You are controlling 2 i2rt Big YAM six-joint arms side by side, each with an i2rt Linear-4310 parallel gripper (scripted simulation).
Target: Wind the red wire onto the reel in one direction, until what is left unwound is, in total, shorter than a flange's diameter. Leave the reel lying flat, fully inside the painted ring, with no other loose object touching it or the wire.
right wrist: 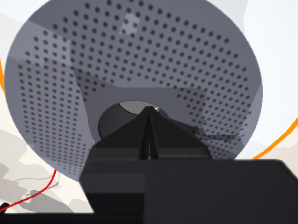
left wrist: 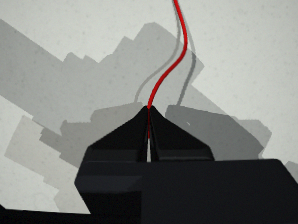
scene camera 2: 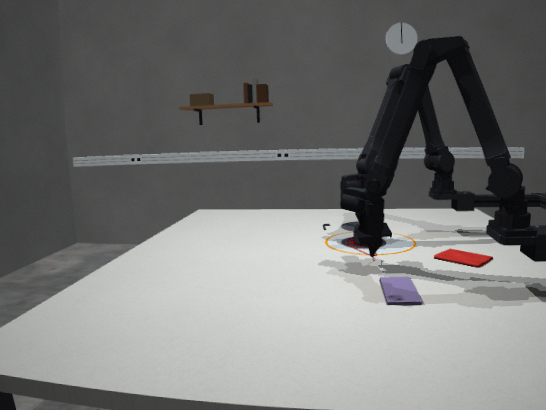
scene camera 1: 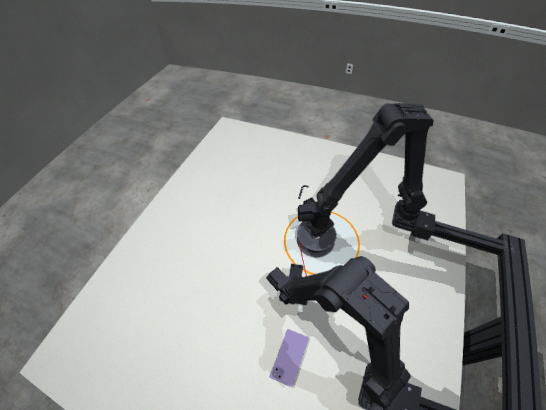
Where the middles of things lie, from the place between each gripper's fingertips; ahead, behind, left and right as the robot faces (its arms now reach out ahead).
I see the dark grey reel [right wrist: 71,71] 1 cm to the left of my right hand, 1 cm below it and 1 cm ahead of it.
Right now my left hand [scene camera 2: 371,256] is 28 cm to the left of the dark grey reel and 1 cm above it.
